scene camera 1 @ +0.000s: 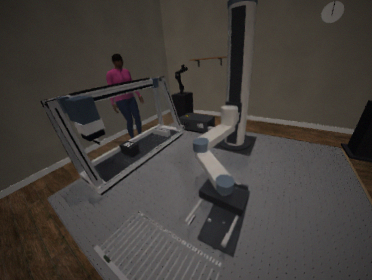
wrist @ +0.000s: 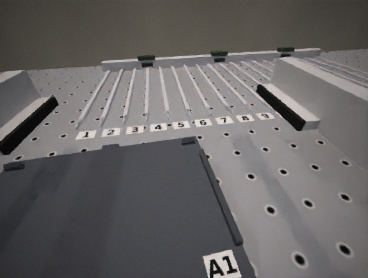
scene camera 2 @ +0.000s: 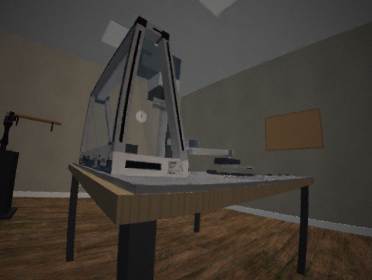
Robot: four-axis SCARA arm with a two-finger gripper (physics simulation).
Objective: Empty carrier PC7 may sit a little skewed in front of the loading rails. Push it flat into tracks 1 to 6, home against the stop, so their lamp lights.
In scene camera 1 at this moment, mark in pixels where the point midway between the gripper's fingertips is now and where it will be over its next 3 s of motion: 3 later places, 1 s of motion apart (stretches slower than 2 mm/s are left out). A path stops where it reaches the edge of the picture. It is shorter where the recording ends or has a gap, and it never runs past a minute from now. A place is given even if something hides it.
My gripper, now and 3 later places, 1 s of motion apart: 203,233; 209,239; 205,248; 212,245
